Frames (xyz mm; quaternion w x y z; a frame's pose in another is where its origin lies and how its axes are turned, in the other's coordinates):
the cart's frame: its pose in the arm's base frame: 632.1 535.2 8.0 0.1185 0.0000 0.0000 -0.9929
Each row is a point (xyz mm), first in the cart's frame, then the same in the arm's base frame.
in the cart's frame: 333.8 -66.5 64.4
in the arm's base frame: 292.0 521.3 72.4
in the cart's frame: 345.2 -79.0 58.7
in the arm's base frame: 278.0 530.7 66.7
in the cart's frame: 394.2 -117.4 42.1
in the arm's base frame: 221.3 556.5 50.1
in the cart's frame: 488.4 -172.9 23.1
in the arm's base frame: 116.7 588.3 31.1
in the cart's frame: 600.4 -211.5 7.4
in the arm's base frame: -1.2 599.5 15.4
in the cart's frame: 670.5 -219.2 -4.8
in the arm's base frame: -71.2 590.4 3.2
